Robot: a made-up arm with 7 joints. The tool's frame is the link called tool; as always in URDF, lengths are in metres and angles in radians. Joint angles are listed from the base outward.
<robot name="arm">
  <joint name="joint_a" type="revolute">
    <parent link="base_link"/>
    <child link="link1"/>
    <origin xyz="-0.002 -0.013 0.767" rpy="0 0 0"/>
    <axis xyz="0 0 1"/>
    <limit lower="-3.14" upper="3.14"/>
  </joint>
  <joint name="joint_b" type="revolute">
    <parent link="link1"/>
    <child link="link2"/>
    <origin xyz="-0.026 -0.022 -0.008" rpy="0 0 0"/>
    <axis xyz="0 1 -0.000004"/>
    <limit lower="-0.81" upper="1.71"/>
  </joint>
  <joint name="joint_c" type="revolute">
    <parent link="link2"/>
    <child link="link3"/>
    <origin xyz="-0.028 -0.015 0.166" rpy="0 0 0"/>
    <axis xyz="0 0 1"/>
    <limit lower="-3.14" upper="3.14"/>
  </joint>
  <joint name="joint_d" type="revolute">
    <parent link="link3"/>
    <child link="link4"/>
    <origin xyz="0.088 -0.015 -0.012" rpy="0 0 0"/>
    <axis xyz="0 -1 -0.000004"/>
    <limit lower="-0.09" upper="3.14"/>
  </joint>
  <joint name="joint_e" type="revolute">
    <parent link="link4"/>
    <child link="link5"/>
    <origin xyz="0.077 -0.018 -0.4" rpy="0 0 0"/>
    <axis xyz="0 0.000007 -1"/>
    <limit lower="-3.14" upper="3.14"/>
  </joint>
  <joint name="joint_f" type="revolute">
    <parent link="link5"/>
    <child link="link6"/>
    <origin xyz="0.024 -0.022 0.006" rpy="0 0 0"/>
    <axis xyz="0 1 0.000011"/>
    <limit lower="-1.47" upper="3"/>
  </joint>
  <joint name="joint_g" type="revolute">
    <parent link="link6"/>
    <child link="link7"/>
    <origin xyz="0.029 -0.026 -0.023" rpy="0 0 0"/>
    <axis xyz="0 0.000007 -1"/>
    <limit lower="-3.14" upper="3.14"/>
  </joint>
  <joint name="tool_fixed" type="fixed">
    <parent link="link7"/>
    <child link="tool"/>
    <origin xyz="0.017 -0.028 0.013" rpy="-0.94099 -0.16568 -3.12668"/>
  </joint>
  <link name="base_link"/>
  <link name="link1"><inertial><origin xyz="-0.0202 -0.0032 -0.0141"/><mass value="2.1"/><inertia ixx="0.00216" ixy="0" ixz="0" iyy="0.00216" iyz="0" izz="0.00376"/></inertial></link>
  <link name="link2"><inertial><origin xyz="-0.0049 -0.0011 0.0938"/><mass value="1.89"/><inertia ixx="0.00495" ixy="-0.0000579" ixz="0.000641" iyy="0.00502" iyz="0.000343" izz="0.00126"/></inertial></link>
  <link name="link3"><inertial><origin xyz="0.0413 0.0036 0.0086"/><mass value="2.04"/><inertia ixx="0.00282" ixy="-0.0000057" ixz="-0.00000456" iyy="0.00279" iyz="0" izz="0.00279"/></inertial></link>
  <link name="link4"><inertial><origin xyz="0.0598 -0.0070 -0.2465"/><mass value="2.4"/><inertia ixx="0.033" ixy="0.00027" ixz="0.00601" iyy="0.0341" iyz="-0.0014" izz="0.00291"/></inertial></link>
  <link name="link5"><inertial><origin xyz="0.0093 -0.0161 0.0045"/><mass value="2.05"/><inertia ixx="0.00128" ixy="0" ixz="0" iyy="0.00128" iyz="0" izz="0.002"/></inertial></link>
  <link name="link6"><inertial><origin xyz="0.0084 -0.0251 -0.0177"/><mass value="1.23"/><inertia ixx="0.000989" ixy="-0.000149" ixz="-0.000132" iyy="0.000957" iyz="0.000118" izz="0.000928"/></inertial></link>
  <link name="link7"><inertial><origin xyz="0.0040 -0.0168 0.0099"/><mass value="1.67"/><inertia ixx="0.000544" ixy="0" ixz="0" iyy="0.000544" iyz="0" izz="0.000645"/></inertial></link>
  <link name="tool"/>
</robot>
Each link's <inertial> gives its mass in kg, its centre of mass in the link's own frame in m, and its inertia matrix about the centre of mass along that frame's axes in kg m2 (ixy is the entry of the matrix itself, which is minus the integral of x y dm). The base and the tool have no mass. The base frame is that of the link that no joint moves.
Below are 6 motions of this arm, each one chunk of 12 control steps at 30 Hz.
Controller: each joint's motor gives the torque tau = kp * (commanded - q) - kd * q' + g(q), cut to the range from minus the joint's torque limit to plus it. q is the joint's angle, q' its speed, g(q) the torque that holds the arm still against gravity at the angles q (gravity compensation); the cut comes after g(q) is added. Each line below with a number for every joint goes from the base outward.
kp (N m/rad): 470 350 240 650 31 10 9.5
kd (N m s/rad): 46 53 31 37 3.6 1.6 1.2
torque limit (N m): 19 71 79 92 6.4 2.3 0.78
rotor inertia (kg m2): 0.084 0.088 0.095 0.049 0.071 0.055 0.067
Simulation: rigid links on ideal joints. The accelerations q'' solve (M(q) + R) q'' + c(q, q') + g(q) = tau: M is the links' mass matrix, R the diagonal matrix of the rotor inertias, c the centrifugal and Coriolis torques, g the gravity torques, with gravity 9.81 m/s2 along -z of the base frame. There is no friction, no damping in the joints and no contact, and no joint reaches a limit. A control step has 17 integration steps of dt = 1/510 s. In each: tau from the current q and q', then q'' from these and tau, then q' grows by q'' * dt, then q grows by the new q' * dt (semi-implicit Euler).
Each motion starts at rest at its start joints. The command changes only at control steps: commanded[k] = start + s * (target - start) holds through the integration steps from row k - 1 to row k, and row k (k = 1, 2, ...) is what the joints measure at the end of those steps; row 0 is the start. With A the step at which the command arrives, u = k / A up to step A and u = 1 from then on. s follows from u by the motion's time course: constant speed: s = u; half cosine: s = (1 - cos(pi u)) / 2; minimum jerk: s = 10 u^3 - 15 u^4 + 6 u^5; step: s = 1 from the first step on.
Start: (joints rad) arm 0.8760 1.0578 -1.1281 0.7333 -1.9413 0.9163 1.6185
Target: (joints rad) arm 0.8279 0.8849 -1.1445 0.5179 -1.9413 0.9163 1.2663
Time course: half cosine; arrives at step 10
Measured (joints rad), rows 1 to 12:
1: 0.8763 1.0568 -1.1283 0.7317 -1.9409 0.9164 1.6178
2: 0.8770 1.0531 -1.1287 0.7257 -1.9396 0.9169 1.6145
3: 0.8773 1.0459 -1.1292 0.7130 -1.9376 0.9178 1.6059
4: 0.8760 1.0352 -1.1299 0.6931 -1.9356 0.9187 1.5900
5: 0.8726 1.0214 -1.1308 0.6667 -1.9342 0.9196 1.5659
6: 0.8668 1.0055 -1.1323 0.6358 -1.9337 0.9201 1.5339
7: 0.8589 0.9884 -1.1342 0.6034 -1.9345 0.9201 1.4955
8: 0.8499 0.9716 -1.1366 0.5726 -1.9363 0.9196 1.4534
9: 0.8407 0.9562 -1.1390 0.5466 -1.9391 0.9185 1.4110
10: 0.8325 0.9435 -1.1412 0.5282 -1.9425 0.9171 1.3718
11: 0.8265 0.9333 -1.1430 0.5179 -1.9456 0.9156 1.3386
12: 0.8233 0.9249 -1.1444 0.5137 -1.9474 0.9144 1.3126

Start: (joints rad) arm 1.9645 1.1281 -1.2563 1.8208 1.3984 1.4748 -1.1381
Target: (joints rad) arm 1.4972 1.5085 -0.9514 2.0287 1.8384 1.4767 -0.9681
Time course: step
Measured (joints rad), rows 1 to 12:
1: 1.8806 1.1816 -1.2255 1.9323 1.4420 1.4676 -1.1301
2: 1.8151 1.2326 -1.1841 1.9937 1.5190 1.4513 -1.1142
3: 1.7603 1.2811 -1.1369 2.0217 1.5956 1.4417 -1.0920
4: 1.7077 1.3264 -1.0890 2.0329 1.6629 1.4421 -1.0677
5: 1.6550 1.3672 -1.0461 2.0341 1.7186 1.4501 -1.0442
6: 1.6079 1.4029 -1.0133 2.0271 1.7617 1.4603 -1.0223
7: 1.5682 1.4332 -0.9896 2.0186 1.7924 1.4685 -1.0025
8: 1.5371 1.4575 -0.9735 2.0120 1.8129 1.4735 -0.9855
9: 1.5145 1.4762 -0.9630 2.0085 1.8257 1.4758 -0.9720
10: 1.4996 1.4898 -0.9564 2.0080 1.8332 1.4762 -0.9621
11: 1.4912 1.4990 -0.9526 2.0099 1.8373 1.4757 -0.9557
12: 1.4875 1.5047 -0.9504 2.0132 1.8394 1.4751 -0.9524

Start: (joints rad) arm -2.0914 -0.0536 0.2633 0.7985 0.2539 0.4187 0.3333
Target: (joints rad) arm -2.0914 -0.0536 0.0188 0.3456 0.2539 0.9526 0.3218
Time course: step
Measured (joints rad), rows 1 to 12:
1: -2.0491 -0.1010 0.2248 0.6916 0.2099 0.4226 0.3257
2: -2.0314 -0.1075 0.1942 0.5555 0.1722 0.4465 0.3144
3: -2.0417 -0.0858 0.1653 0.4501 0.1764 0.5164 0.3070
4: -2.0593 -0.0619 0.1280 0.3812 0.2075 0.6094 0.3051
5: -2.0761 -0.0450 0.0915 0.3437 0.2443 0.7008 0.3076
6: -2.0881 -0.0359 0.0628 0.3283 0.2726 0.7774 0.3123
7: -2.0947 -0.0326 0.0435 0.3256 0.2877 0.8356 0.3172
8: -2.0973 -0.0333 0.0319 0.3291 0.2913 0.8764 0.3213
9: -2.0975 -0.0360 0.0255 0.3345 0.2876 0.9033 0.3240
10: -2.0965 -0.0395 0.0224 0.3395 0.2805 0.9201 0.3253
11: -2.0952 -0.0429 0.0211 0.3431 0.2729 0.9303 0.3256
12: -2.0940 -0.0458 0.0206 0.3454 0.2663 0.9364 0.3252

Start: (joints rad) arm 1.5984 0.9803 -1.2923 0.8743 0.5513 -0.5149 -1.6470
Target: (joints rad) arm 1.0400 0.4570 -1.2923 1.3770 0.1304 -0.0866 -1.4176
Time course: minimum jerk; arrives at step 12
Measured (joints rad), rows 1 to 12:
1: 1.5976 0.9798 -1.2920 0.8753 0.5511 -0.5148 -1.6469
2: 1.5921 0.9764 -1.2905 0.8821 0.5493 -0.5139 -1.6464
3: 1.5773 0.9667 -1.2870 0.9004 0.5430 -0.5101 -1.6446
4: 1.5506 0.9482 -1.2815 0.9340 0.5286 -0.5007 -1.6400
5: 1.5110 0.9193 -1.2741 0.9837 0.5032 -0.4831 -1.6316
6: 1.4603 0.8806 -1.2653 1.0466 0.4660 -0.4557 -1.6184
7: 1.4020 0.8340 -1.2561 1.1172 0.4182 -0.4186 -1.6003
8: 1.3407 0.7828 -1.2485 1.1889 0.3631 -0.3741 -1.5781
9: 1.2808 0.7304 -1.2450 1.2546 0.3058 -0.3259 -1.5527
10: 1.2261 0.6803 -1.2475 1.3086 0.2520 -0.2791 -1.5260
11: 1.1791 0.6355 -1.2564 1.3466 0.2074 -0.2379 -1.4996
12: 1.1406 0.5977 -1.2701 1.3683 0.1756 -0.2047 -1.4754

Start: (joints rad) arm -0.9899 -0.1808 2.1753 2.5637 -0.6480 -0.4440 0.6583
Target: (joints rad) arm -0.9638 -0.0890 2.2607 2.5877 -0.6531 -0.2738 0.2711
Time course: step
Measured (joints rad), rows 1 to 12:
1: -0.9852 -0.1696 2.1953 2.5648 -0.6478 -0.4294 0.6533
2: -0.9782 -0.1572 2.2123 2.5728 -0.6489 -0.4028 0.6383
3: -0.9725 -0.1447 2.2249 2.5807 -0.6518 -0.3763 0.6117
4: -0.9687 -0.1329 2.2338 2.5862 -0.6544 -0.3539 0.5730
5: -0.9667 -0.1226 2.2399 2.5892 -0.6555 -0.3359 0.5222
6: -0.9657 -0.1140 2.2442 2.5904 -0.6553 -0.3216 0.4649
7: -0.9653 -0.1072 2.2473 2.5907 -0.6544 -0.3105 0.4103
8: -0.9651 -0.1020 2.2497 2.5904 -0.6535 -0.3018 0.3639
9: -0.9650 -0.0982 2.2516 2.5900 -0.6527 -0.2951 0.3274
10: -0.9648 -0.0954 2.2532 2.5895 -0.6522 -0.2900 0.3007
11: -0.9647 -0.0934 2.2546 2.5891 -0.6520 -0.2861 0.2826
12: -0.9645 -0.0921 2.2558 2.5888 -0.6520 -0.2831 0.2712

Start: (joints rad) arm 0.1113 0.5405 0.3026 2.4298 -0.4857 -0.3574 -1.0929
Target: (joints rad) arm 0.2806 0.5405 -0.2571 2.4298 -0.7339 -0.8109 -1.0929
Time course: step
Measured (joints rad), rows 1 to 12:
1: 0.1674 0.5380 0.1900 2.4293 -0.5187 -0.3845 -1.0918
2: 0.2042 0.5397 0.0902 2.4282 -0.5782 -0.4453 -1.0919
3: 0.2271 0.5418 0.0105 2.4273 -0.6268 -0.5137 -1.0929
4: 0.2417 0.5433 -0.0522 2.4271 -0.6605 -0.5770 -1.0940
5: 0.2513 0.5438 -0.1011 2.4274 -0.6826 -0.6307 -1.0947
6: 0.2578 0.5435 -0.1390 2.4280 -0.6970 -0.6742 -1.0949
7: 0.2625 0.5428 -0.1680 2.4287 -0.7065 -0.7085 -1.0947
8: 0.2660 0.5418 -0.1902 2.4294 -0.7130 -0.7349 -1.0943
9: 0.2689 0.5408 -0.2070 2.4300 -0.7177 -0.7551 -1.0937
10: 0.2711 0.5399 -0.2196 2.4304 -0.7212 -0.7702 -1.0932
11: 0.2730 0.5393 -0.2291 2.4306 -0.7239 -0.7814 -1.0927
12: 0.2746 0.5389 -0.2363 2.4306 -0.7260 -0.7897 -1.0924

